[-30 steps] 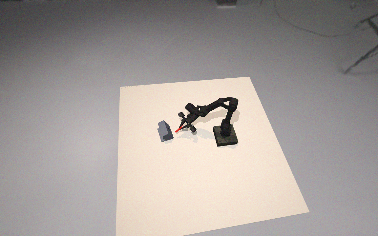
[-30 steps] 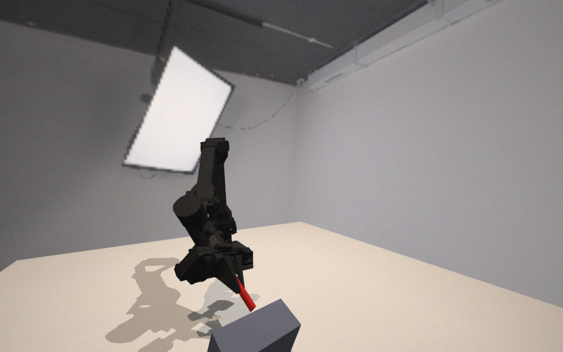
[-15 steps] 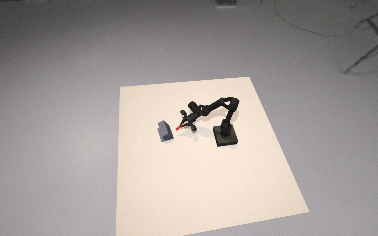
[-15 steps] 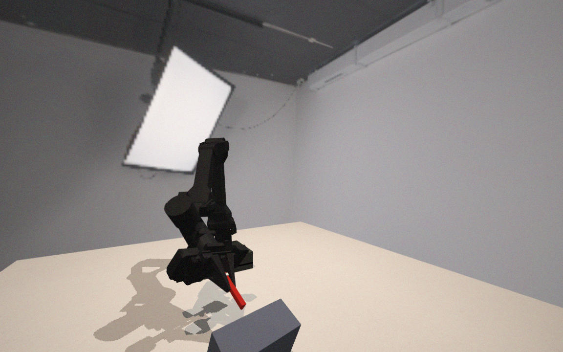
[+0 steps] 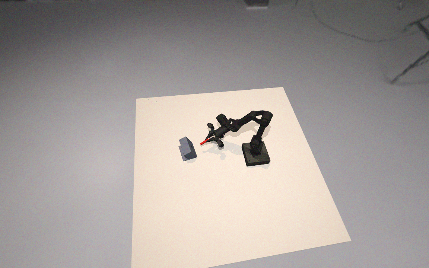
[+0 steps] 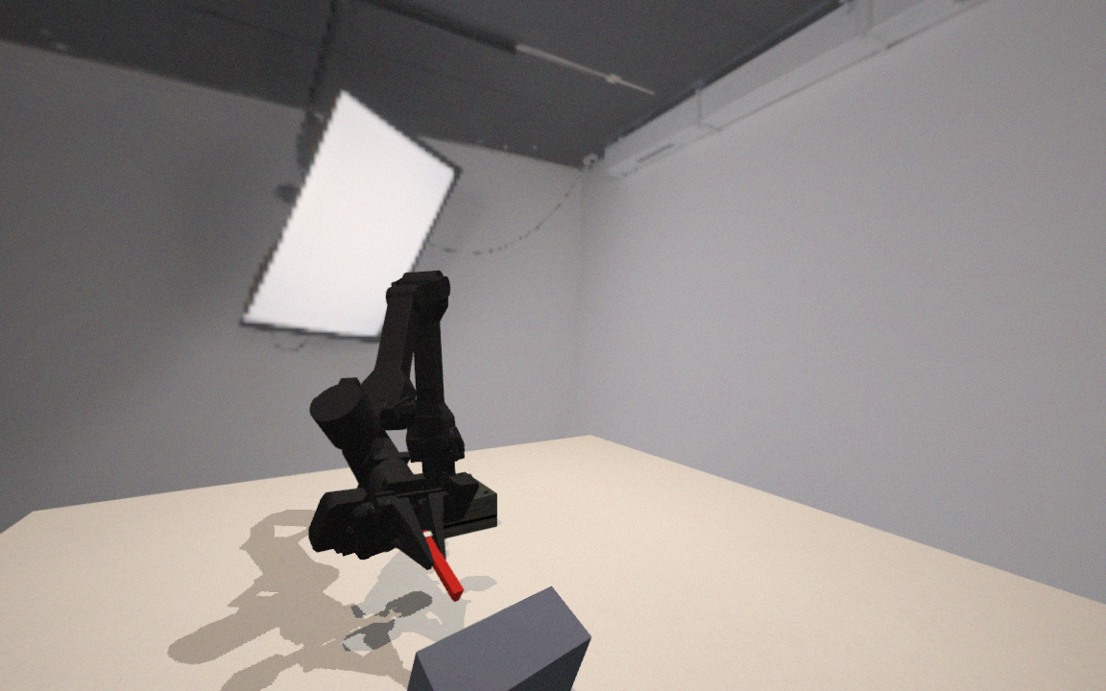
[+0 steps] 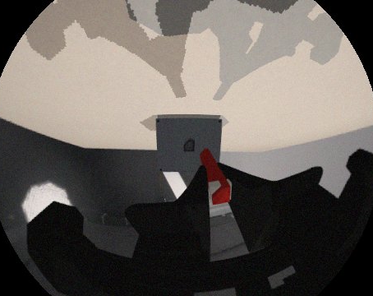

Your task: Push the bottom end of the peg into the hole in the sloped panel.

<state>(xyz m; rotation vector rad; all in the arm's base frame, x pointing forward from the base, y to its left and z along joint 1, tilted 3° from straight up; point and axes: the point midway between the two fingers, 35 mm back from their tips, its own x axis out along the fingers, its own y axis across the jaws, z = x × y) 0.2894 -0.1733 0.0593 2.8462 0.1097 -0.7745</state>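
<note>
The grey sloped panel is 12 cm ahead of my gripper tip, 1 cm to the right of it and 5 cm below it. From my gripper tip the other things lie so: thin red peg 1 cm behind, 1 cm above.
</note>
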